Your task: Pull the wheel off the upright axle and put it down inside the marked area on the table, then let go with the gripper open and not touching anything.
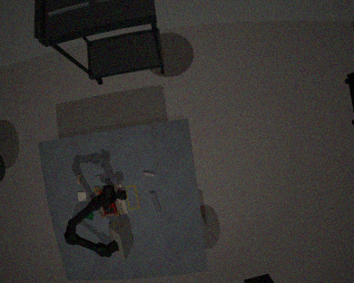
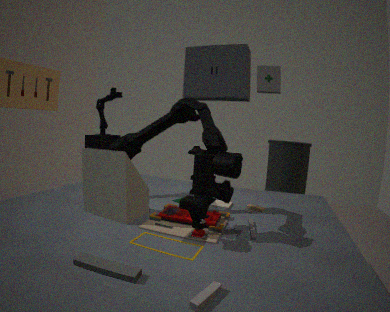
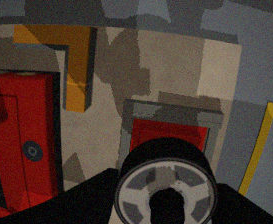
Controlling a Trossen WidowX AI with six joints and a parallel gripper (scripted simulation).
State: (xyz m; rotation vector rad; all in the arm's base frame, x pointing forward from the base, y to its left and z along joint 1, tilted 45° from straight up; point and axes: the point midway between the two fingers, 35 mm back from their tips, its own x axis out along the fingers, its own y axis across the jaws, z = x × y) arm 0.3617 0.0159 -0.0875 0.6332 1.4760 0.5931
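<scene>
My gripper tip is 1 cm above the upright axle. Also, from my gripper tip: wheel (right at my gripper tip); green patch (32 cm to the left, 16 cm behind, 4 cm below).
</scene>
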